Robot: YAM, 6 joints.
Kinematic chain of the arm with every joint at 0, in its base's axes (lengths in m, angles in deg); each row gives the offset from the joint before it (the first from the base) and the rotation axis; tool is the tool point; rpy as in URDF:
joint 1: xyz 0 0 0.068 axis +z
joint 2: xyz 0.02 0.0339 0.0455 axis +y
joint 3: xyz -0.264 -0.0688 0 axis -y
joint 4: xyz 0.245 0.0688 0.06 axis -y
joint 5: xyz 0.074 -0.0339 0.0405 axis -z
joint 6: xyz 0.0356 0 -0.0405 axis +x
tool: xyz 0 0 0 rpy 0 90 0
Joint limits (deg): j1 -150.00..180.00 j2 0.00..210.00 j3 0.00..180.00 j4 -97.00..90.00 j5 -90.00..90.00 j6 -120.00..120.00
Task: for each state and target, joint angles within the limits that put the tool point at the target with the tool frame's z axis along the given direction. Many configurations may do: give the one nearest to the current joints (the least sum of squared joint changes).
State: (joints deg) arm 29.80 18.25 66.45 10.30 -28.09 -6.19
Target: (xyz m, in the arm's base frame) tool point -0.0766 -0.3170 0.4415 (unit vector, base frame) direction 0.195 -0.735 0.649
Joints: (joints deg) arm 73.97 0.12 77.75 57.53 22.98 -6.19
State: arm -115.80 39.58 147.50 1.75 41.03 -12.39
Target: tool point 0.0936 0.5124 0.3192 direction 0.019 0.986 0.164
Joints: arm -101.02 0.12 118.51 52.02 9.78 -12.39
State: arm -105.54 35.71 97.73 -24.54 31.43 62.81
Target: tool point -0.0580 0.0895 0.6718 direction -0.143 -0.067 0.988
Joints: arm -60.06 49.63 115.37 25.03 9.05 62.81
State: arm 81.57 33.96 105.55 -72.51 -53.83 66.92
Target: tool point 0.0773 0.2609 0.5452 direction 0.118 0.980 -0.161
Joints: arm 72.08 84.56 118.57 -43.44 -10.91 66.92
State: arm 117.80 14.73 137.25 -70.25 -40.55 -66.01
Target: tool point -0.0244 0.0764 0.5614 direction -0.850 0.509 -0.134
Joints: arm 84.25 63.97 120.78 -74.46 -63.76 -66.01
